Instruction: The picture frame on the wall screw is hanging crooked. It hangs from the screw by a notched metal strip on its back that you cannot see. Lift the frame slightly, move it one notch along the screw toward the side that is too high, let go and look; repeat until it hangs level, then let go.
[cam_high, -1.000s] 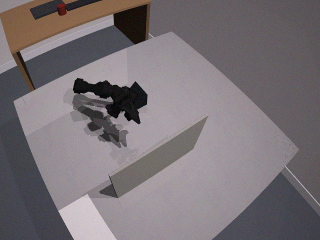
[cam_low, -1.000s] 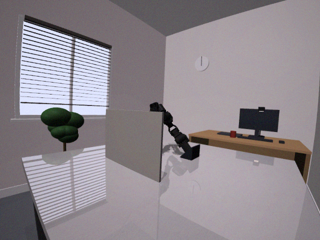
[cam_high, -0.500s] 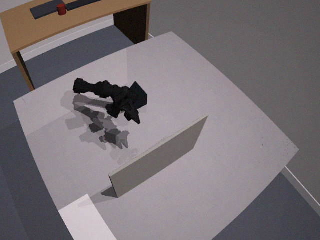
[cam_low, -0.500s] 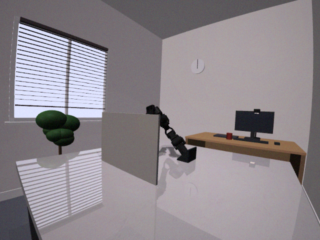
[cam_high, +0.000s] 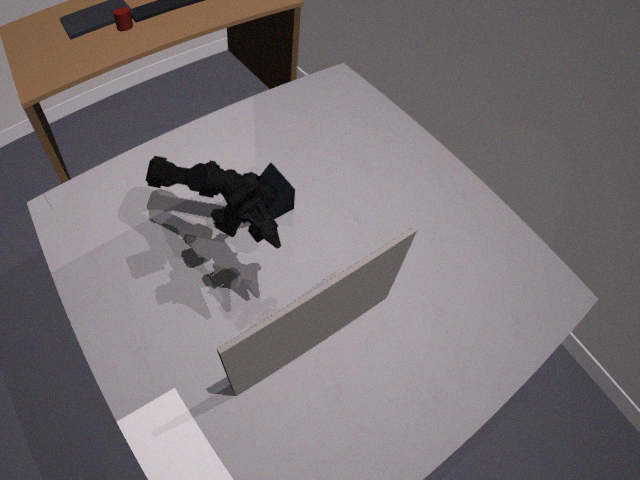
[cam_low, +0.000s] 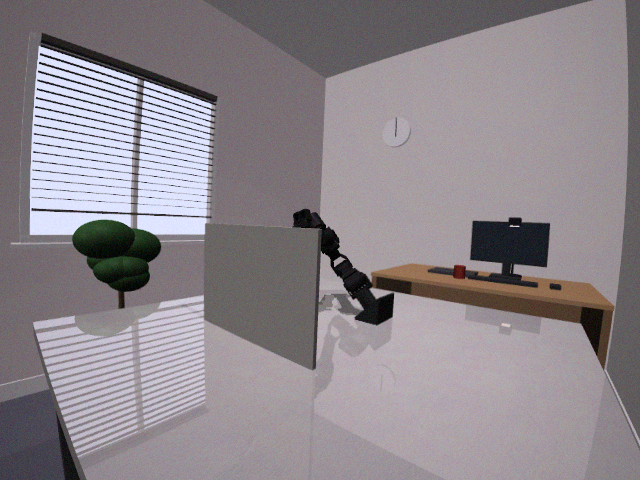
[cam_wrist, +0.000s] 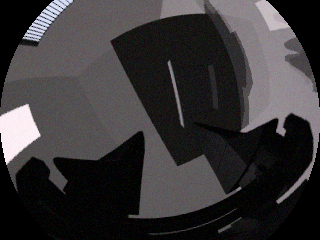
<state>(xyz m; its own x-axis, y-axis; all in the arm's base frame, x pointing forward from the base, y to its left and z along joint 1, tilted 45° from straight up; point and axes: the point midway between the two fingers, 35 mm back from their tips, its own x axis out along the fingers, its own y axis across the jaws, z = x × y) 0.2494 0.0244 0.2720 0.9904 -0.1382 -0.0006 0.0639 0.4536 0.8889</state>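
Now: the picture frame 13 cm ahead of my gripper tip, 1 cm to the right of it and 11 cm below it. The rest, counted from my gripper tip: beige wall panel: 14 cm ahead, 12 cm below.
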